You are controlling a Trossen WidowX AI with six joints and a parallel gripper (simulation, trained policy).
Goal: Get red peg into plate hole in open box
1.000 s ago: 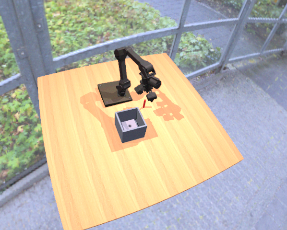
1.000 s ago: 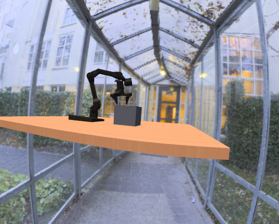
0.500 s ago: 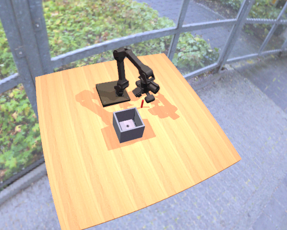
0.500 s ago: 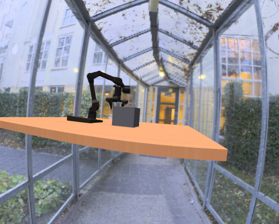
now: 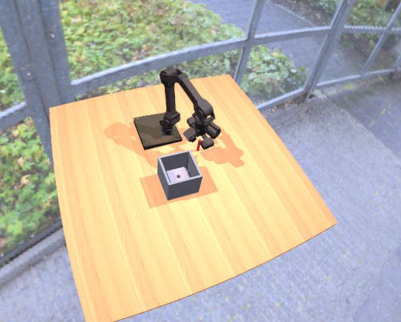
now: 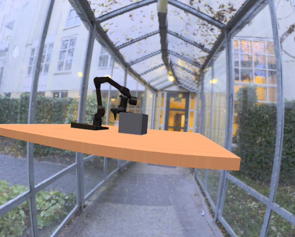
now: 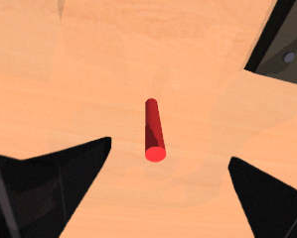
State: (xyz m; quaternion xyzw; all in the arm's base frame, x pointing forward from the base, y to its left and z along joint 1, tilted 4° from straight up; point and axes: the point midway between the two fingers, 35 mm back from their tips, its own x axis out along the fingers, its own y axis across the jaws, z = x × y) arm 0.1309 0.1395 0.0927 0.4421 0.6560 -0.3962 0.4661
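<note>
The red peg lies 3 cm below my gripper tip and 1 cm ahead of it. The rest, counted from my gripper tip: pale plate: 20 cm ahead, 15 cm to the right, 2 cm below.
</note>
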